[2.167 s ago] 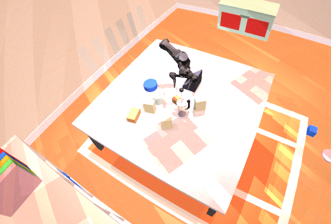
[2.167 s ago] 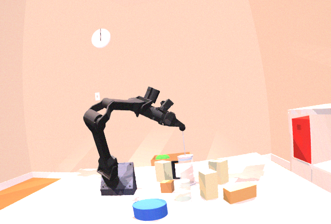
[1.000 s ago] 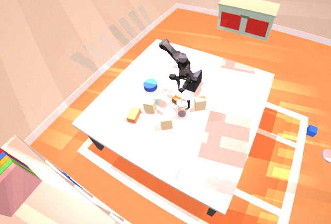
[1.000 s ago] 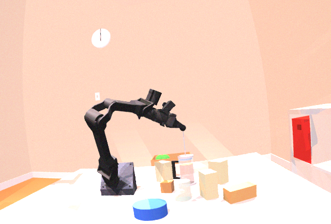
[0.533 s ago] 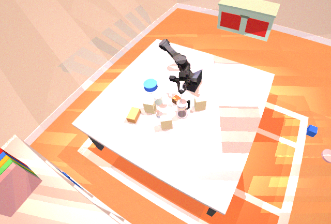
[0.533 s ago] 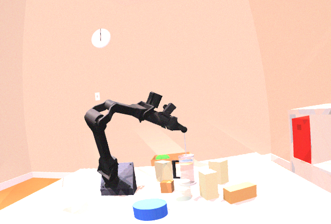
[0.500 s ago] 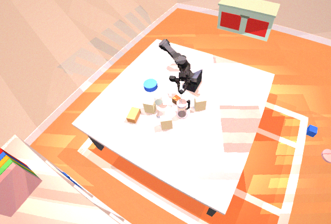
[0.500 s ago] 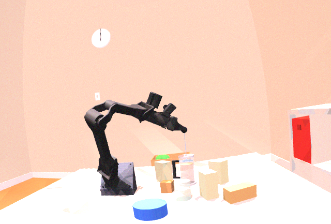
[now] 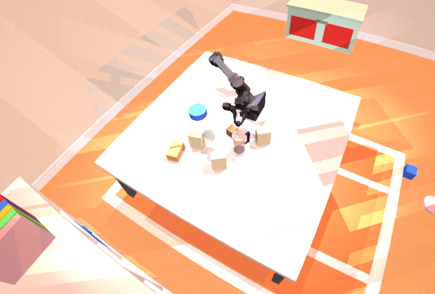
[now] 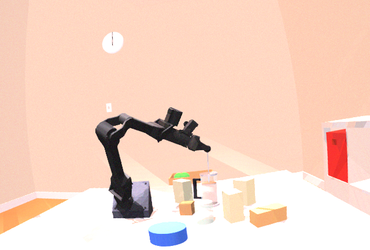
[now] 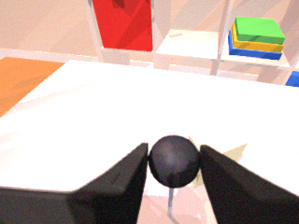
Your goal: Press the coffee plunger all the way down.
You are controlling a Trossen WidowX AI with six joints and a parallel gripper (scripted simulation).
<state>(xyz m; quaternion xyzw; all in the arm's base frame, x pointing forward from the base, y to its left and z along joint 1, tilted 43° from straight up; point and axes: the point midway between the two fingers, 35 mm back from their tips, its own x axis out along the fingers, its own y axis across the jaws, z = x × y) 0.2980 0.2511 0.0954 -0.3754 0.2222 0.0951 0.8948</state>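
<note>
Now: gripper tip 30 mm past the coffee press and 130 mm above it. Also, from my gripper tip: small glass cup (20 mm behind, 240 mm to the right, 210 mm below); then blue disc (120 mm behind, 400 mm to the right, 230 mm below).
</note>
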